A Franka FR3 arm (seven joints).
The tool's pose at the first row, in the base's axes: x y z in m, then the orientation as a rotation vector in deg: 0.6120, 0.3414, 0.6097, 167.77, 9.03, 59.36
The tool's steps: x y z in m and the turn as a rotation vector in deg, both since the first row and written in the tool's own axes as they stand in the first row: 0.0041, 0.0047, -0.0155, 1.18, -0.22, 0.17; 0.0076, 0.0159, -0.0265, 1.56, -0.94, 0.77; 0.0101, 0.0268, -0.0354, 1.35, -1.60, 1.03; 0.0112, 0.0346, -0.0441, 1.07, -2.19, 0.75; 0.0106, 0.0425, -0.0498, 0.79, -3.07, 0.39; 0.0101, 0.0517, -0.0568, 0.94, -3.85, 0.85; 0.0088, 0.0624, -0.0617, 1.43, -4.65, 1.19; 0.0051, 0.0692, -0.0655, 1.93, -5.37, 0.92; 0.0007, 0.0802, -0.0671, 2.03, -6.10, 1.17; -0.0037, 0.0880, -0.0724, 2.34, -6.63, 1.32
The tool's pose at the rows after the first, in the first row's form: 0.6058, 0.3371, 0.6246, 168.99, 9.45, 59.32; 0.6026, 0.3263, 0.6361, 169.89, 8.77, 58.41; 0.5998, 0.3157, 0.6452, 170.11, 8.25, 57.41; 0.5959, 0.3080, 0.6532, 170.02, 8.48, 56.43; 0.5925, 0.3001, 0.6578, 170.01, 8.82, 55.01; 0.5885, 0.2908, 0.6635, 170.66, 8.22, 53.92; 0.5853, 0.2800, 0.6671, 171.57, 7.97, 52.85; 0.5806, 0.2729, 0.6682, -172.12, -8.62, -51.80; 0.5772, 0.2615, 0.6674, -172.33, -8.28, -50.66; 0.5711, 0.2532, 0.6693, -172.27, -8.19, -49.75
